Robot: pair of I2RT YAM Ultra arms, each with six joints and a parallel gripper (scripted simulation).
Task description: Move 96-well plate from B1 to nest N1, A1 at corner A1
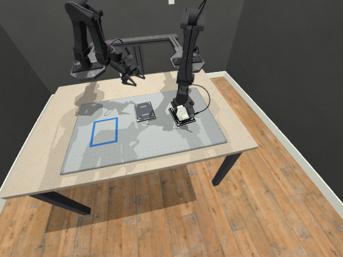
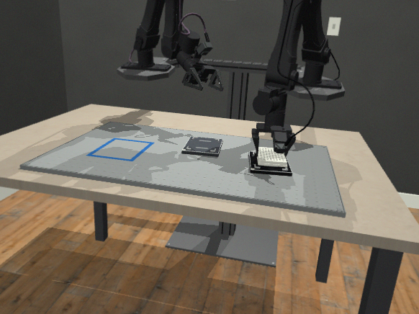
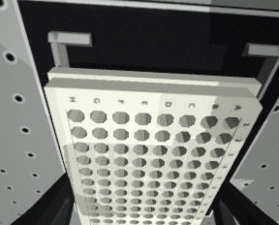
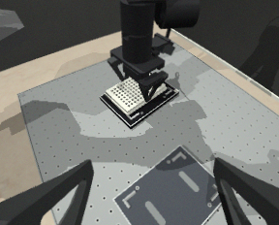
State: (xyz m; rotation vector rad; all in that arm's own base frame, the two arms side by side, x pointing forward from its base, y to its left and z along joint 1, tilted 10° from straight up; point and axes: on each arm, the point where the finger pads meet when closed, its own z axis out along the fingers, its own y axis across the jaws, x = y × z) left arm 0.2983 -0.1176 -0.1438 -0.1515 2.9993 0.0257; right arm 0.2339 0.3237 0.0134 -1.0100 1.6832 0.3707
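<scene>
Now: the black plate nest 30 mm below my left hand and 10 mm ahead of it. From my left hand the other things lie so: white 96-well plate (10 mm below).
</scene>
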